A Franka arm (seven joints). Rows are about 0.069 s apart.
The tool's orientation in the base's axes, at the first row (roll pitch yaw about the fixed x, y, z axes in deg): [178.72 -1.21 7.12]
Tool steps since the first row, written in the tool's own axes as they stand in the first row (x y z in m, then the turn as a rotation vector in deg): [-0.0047 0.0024 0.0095 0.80 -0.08 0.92]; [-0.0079 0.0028 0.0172 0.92 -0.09 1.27]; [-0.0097 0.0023 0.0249 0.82 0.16 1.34]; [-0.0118 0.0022 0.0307 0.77 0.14 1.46]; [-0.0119 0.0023 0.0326 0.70 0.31 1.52]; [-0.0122 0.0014 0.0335 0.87 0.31 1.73]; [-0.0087 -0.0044 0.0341 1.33 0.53 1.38]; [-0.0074 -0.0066 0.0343 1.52 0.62 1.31]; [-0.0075 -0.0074 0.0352 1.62 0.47 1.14]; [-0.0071 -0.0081 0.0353 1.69 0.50 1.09]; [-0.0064 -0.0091 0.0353 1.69 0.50 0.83]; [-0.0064 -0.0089 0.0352 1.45 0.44 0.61]
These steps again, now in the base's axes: [-0.0041 -0.0031 -0.0095 0.81 0.16 -0.90]; [-0.0071 -0.0041 -0.0173 0.93 0.18 -1.25]; [-0.0087 -0.0040 -0.0250 0.87 -0.08 -1.32]; [-0.0107 -0.0042 -0.0309 0.82 -0.07 -1.44]; [-0.0107 -0.0044 -0.0328 0.77 -0.25 -1.50]; [-0.0111 -0.0036 -0.0337 0.94 -0.23 -1.70]; [-0.0084 0.0026 -0.0344 1.42 -0.39 -1.34]; [-0.0073 0.0050 -0.0346 1.62 -0.45 -1.26]; [-0.0075 0.0057 -0.0355 1.69 -0.29 -1.09]; [-0.0072 0.0065 -0.0356 1.76 -0.31 -1.04]; [-0.0066 0.0075 -0.0356 1.76 -0.30 -0.78]; [-0.0066 0.0073 -0.0355 1.51 -0.27 -0.57]
